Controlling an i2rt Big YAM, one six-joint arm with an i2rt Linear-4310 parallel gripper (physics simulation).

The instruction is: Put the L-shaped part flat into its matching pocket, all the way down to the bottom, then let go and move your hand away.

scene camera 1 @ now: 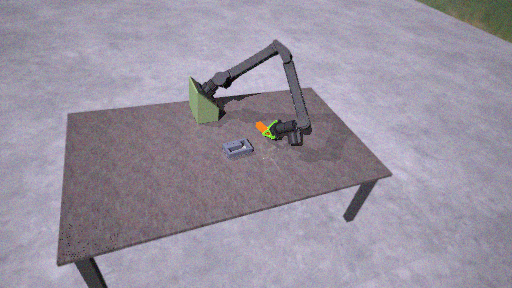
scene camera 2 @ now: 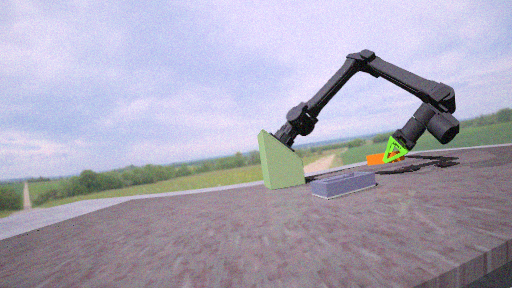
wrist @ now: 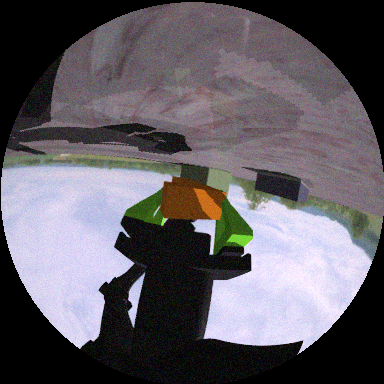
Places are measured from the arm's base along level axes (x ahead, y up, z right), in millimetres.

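Pixels of known places: gripper, fingertip midpoint: [scene camera 1: 265,131] [scene camera 2: 386,160] [wrist: 194,188]; arm's base, origin of the base link: [scene camera 1: 204,92] [scene camera 2: 278,145].
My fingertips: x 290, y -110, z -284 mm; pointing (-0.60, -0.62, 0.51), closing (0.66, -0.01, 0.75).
Note:
For each thing: its top centre in the pictures, then the offset to it from my fingertips. Level surfaces: height alone.
- orange L-shaped part, middle of its top: [wrist: 178,203] [scene camera 2: 384,152] [scene camera 1: 266,126] dx -18, dy +24, dz -10 mm
- grey-blue block with the pocket, middle of its top: [wrist: 285,196] [scene camera 2: 342,176] [scene camera 1: 237,145] dx +70, dy -9, dz +192 mm
- brown table, its level: dy -46 mm
The orange L-shaped part [scene camera 1: 260,126] [scene camera 2: 375,159] [wrist: 186,201] is held between the green fingers of my gripper [scene camera 1: 269,133] [scene camera 2: 389,158] [wrist: 194,188], which is shut on it. The part juts out past the fingers toward the base side. The grey-blue block with the pocket [scene camera 1: 240,153] [scene camera 2: 344,186] [wrist: 276,185] sits on the table. In scene camera 1 the part is up and right of the block, apart from it. Scene camera 2 shows the part low, behind and right of the block. The wrist view shows the block's side; its pocket is hidden there.
The pale green base stand [scene camera 1: 206,111] [scene camera 2: 283,167] [wrist: 220,178] carries the arm and stands near the table's back edge, beyond the block. The brown table [scene camera 1: 150,185] [scene camera 2: 210,235] has its right edge beyond the arm's wrist in scene camera 1. Arm shadows lie on it.

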